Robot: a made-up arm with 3 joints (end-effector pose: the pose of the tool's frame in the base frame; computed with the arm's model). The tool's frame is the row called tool. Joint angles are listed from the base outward.
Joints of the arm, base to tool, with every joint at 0 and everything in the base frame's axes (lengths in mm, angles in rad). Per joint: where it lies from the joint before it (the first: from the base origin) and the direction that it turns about. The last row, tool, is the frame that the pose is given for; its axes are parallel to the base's.
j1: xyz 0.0 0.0 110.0 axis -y
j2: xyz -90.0 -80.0 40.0 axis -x
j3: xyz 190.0 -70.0 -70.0 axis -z
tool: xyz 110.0 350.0 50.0
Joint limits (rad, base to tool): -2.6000..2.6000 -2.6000..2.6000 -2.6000..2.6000
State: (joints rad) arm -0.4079 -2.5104 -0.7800
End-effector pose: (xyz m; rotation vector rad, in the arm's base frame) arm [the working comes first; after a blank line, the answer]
Working (the frame after each row of the table, in the pose's form):
after j1: 0.0000 0.0000 0.1100 0.0000 0.4079 0.0000
after j2: -0.0667 -0.0800 0.1824 2.4662 0.1665 -0.5101
after j3: 0.1137 0.0178 0.1210 2.2874 -0.7646 -0.1616

0.0199 -0.2750 0.3273 2.2874 -0.7646 -0.1616
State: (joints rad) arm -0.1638 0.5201 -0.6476
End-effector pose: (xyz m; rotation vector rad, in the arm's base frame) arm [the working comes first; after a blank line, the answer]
Working (the frame after each row of the table, in the pose's form):
after j1: 0.0000 0.0000 0.1100 0.0000 0.1638 0.0000
after j2: -0.0823 -0.0800 0.1641 -0.5189 0.1601 0.0426
after j3: 0.1010 -0.1755 0.1075 -0.4497 0.3231 0.6739

-0.0417 0.1491 0.0011 -0.4497 0.3231 0.6739
